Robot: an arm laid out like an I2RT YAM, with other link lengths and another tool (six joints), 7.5 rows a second.
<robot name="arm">
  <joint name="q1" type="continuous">
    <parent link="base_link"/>
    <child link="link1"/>
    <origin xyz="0 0 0.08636" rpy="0 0 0"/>
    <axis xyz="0 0 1"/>
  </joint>
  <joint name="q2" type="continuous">
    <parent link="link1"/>
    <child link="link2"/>
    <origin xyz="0.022 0.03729 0.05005" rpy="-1.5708 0 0"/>
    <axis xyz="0 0 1"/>
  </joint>
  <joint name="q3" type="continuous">
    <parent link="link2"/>
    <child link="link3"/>
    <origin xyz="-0.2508 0 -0.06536" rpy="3.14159 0 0"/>
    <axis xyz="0 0 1"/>
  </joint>
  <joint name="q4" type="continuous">
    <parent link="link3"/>
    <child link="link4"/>
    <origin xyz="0.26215 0.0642 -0.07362" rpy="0 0 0"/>
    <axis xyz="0 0 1"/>
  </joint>
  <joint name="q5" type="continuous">
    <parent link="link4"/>
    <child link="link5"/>
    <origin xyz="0.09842 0.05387 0.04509" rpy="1.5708 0 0"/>
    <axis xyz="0 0 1"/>
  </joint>
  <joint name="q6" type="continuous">
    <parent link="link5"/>
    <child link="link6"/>
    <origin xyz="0.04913 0 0.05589" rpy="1.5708 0 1.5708"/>
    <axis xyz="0 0 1"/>
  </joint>
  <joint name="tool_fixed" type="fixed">
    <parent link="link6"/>
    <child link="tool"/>
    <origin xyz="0.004 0.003 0.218" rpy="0.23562 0 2.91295"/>
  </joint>
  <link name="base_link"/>
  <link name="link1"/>
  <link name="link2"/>
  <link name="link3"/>
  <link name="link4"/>
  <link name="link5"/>
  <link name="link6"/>
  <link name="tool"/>
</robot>
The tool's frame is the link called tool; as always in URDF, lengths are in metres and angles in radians. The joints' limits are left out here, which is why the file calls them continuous.
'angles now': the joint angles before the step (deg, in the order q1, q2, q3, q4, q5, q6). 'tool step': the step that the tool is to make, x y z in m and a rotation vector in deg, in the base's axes. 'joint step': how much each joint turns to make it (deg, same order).
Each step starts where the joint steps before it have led.
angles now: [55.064 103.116 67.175 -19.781 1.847 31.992]
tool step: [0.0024 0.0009 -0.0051 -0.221 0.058 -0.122]
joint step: [-0.124 1.087 0.342 0.533 0.065 -0.046]
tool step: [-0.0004 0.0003 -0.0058 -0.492 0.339 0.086]
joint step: [0.045 1.021 0.419 0.006 -0.019 -0.037]
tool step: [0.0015 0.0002 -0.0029 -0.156 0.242 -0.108]
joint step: [-0.187 0.707 0.443 -0.002 -0.134 -0.006]
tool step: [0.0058 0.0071 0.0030 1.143 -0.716 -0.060]
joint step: [-0.114 0.562 0.340 1.569 -0.092 -0.003]
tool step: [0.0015 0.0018 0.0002 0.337 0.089 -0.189]
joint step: [-0.106 0.301 0.263 0.255 -0.173 0.220]
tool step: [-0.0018 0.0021 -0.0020 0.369 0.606 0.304]
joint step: [-0.122 0.353 0.055 0.246 -0.824 0.053]
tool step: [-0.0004 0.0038 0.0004 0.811 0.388 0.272]
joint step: [-0.176 0.220 0.029 0.623 -0.902 0.084]
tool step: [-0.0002 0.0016 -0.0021 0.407 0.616 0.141]
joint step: [-0.305 0.474 0.152 0.292 -0.860 0.060]
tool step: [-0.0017 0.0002 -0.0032 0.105 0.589 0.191]
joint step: [-0.156 0.343 -0.090 0.171 -0.640 0.024]
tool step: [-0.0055 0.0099 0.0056 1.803 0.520 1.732]
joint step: [0.003 -0.308 -0.125 0.939 -2.212 -0.550]
